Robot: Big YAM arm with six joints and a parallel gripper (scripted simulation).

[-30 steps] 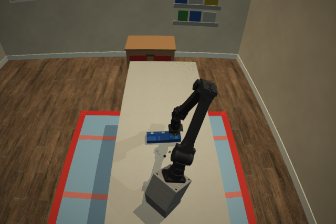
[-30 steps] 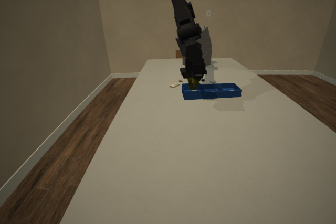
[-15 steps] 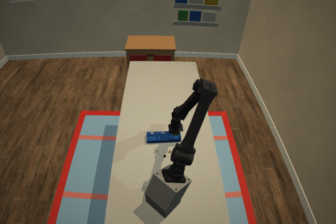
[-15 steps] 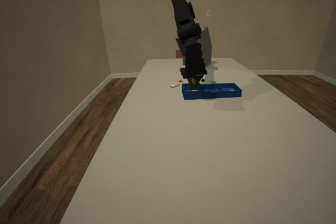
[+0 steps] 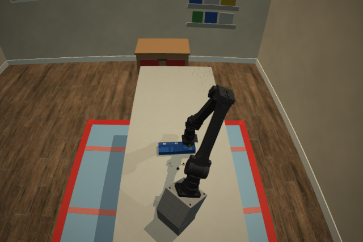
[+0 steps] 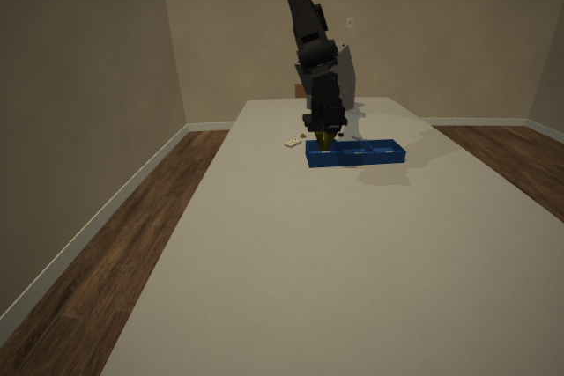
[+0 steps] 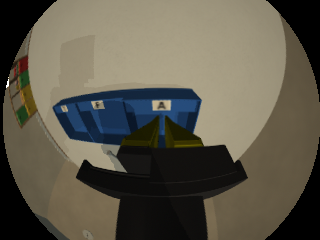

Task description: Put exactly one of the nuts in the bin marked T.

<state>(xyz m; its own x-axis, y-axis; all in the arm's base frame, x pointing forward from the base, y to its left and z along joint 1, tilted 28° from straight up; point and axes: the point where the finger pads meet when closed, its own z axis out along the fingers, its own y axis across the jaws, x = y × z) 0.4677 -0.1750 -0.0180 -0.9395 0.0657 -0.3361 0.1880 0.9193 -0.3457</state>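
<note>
My gripper is now 80 mm to the right of the blue bin unit, 10 mm short of it and 10 mm above it. Also, from my hand: small grey screw: 150 mm to the left, 100 mm behind, 20 mm below; then black nut: 140 mm behind, 120 mm to the left, 20 mm below; then white domino: 130 mm behind, 50 mm to the right, 20 mm below.
</note>
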